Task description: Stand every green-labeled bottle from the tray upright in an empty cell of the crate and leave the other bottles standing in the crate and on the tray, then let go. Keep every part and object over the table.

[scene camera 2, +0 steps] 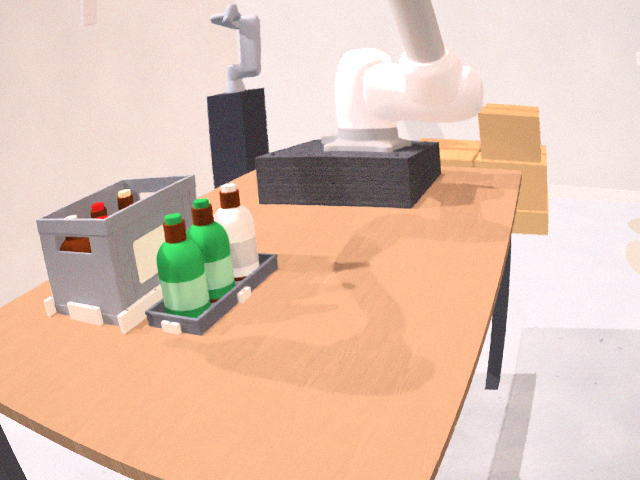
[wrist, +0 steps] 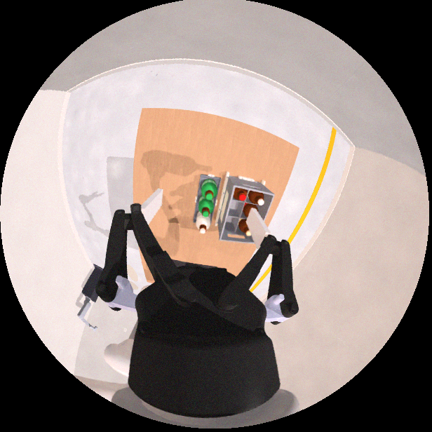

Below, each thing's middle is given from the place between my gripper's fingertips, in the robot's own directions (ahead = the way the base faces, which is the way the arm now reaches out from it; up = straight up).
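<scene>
Position of the white bottle (scene camera 2: 237, 220) relative to my hand: the bottle is 50 mm to the right of it, 280 mm behind it and 390 mm below it.
</scene>
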